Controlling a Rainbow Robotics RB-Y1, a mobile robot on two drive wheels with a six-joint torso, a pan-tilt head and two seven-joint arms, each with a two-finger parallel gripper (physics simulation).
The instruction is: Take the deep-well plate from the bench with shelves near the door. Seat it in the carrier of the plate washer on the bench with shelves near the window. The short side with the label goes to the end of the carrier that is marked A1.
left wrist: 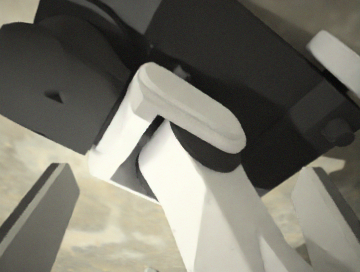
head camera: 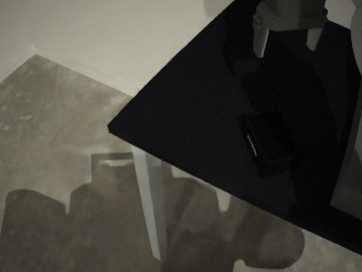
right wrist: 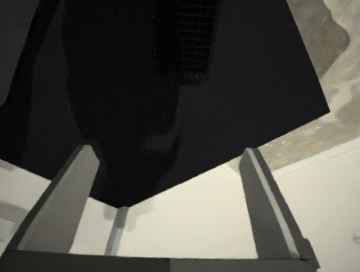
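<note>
The black deep-well plate lies on the dark bench top; a pale label strip shows on its left side in the head view. In the right wrist view its wells show at the top, cut off by the picture's edge. My right gripper is open and empty, above the bench and apart from the plate. My left gripper is open, with robot body parts seen beyond its fingers. The washer's carrier and its A1 mark do not show.
A grey part of the washer's base stands at the right edge in the head view. A pale bench leg is under the bench's front edge. A wall rises behind the bench. Dark shadows fall over bench and floor.
</note>
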